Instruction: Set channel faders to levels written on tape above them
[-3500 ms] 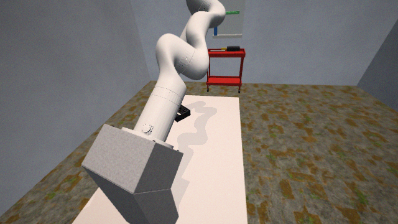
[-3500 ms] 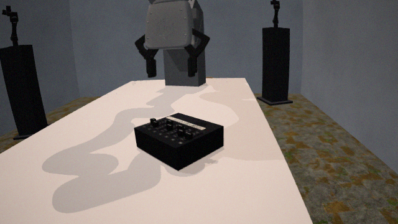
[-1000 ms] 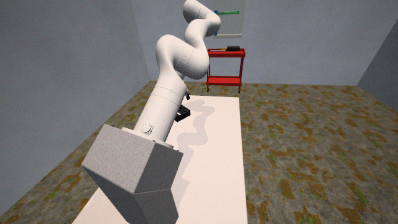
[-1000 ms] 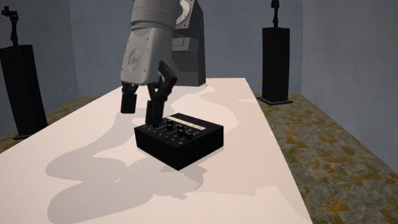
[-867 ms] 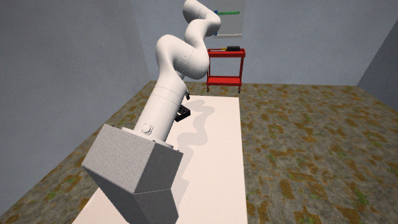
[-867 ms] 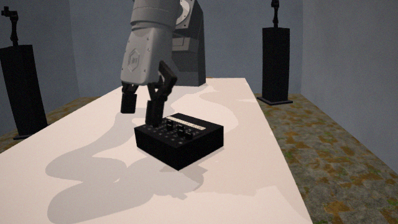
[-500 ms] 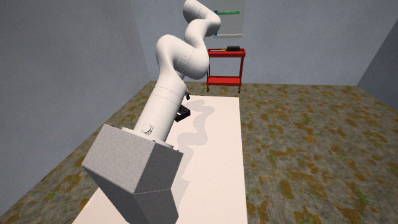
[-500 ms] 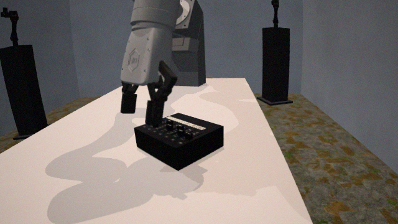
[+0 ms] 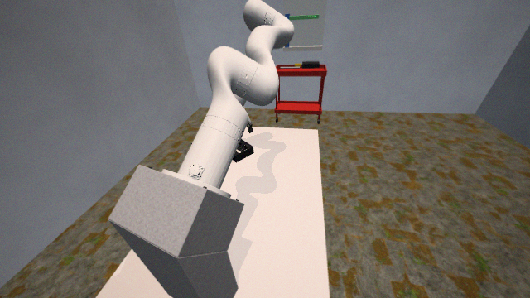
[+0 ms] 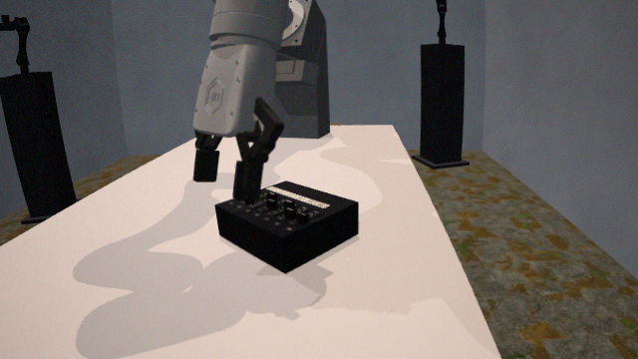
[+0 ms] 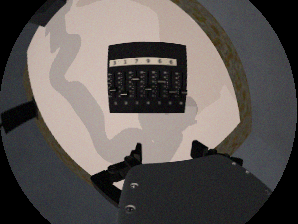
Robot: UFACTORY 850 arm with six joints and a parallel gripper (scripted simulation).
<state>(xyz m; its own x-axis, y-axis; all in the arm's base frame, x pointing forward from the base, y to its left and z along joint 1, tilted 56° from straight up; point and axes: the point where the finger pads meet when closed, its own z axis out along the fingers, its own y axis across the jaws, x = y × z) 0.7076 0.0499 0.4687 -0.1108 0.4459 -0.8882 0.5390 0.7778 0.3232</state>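
Now: the fader cap 13 cm behind my hand, 6 cm below it and 3 cm to the left of it.
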